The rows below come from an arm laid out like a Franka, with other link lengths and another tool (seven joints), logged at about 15 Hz.
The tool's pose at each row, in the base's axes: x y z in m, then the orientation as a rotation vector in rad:
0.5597 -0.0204 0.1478 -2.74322 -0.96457 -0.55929
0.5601 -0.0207 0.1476 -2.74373 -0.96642 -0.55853
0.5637 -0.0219 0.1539 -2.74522 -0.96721 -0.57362
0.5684 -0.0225 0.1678 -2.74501 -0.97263 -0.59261
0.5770 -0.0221 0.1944 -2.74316 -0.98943 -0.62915
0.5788 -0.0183 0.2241 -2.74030 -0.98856 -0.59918
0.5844 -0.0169 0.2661 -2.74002 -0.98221 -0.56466
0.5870 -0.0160 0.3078 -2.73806 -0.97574 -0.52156
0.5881 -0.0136 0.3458 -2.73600 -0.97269 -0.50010
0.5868 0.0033 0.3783 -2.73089 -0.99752 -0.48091
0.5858 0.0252 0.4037 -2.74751 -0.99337 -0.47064
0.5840 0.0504 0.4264 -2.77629 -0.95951 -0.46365
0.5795 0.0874 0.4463 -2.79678 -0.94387 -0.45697
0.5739 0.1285 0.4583 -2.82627 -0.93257 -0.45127
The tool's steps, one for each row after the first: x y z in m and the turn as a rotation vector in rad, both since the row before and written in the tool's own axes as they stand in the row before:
0.0000 0.0005 0.0002 -0.00044 -0.00093 -0.00116
0.0045 0.0029 -0.0051 -0.00722 0.00773 -0.00187
0.0087 0.0029 -0.0114 -0.00805 0.00982 -0.00547
0.0175 0.0044 -0.0213 -0.01550 0.01827 -0.01494
0.0164 -0.0019 -0.0250 0.01459 -0.01510 0.00331
0.0225 0.0017 -0.0359 0.01478 -0.01804 0.00753
0.0194 -0.0006 -0.0370 0.01919 -0.02242 0.00827
0.0169 -0.0033 -0.0340 0.01030 -0.01089 0.00391
0.0210 -0.0160 -0.0254 0.00711 -0.01314 -0.01543
0.0215 -0.0189 -0.0175 -0.00992 -0.01183 0.00513
0.0216 -0.0217 -0.0147 -0.01647 -0.00991 0.02568
0.0246 -0.0328 -0.0103 -0.01291 -0.00940 0.01255
0.0230 -0.0365 -0.0027 -0.02212 -0.01290 0.01007

